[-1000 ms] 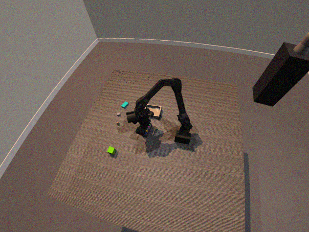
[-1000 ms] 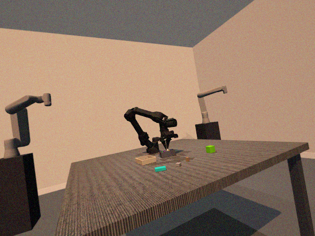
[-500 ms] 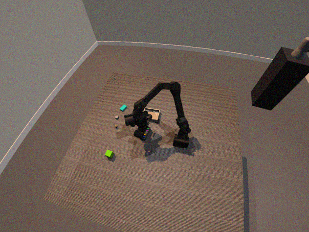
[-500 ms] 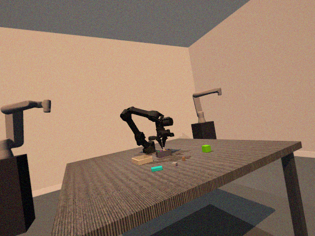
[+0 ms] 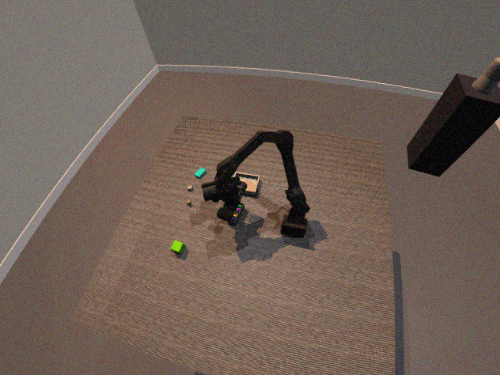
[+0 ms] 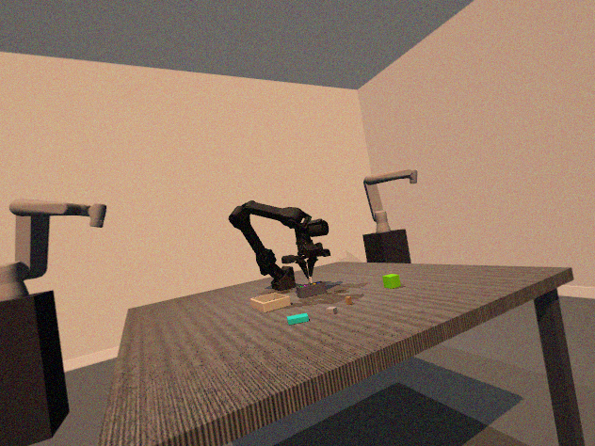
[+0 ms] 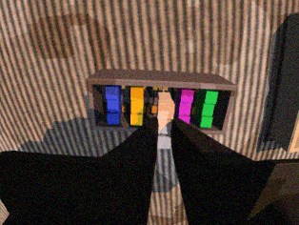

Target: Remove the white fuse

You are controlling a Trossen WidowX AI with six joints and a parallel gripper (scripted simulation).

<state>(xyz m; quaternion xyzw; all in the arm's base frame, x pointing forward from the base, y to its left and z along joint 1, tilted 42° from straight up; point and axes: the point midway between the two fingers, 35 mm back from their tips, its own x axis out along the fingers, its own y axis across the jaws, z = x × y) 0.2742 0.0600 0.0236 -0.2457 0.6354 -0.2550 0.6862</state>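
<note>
My gripper tip is 4 cm above the magenta fuse and 2 cm to the left of it. From my gripper tip the other things lie so: white fuse (1 cm below); then blue fuse (4 cm to the left, 4 cm below); then green fuse (4 cm to the right, 4 cm below).
</note>
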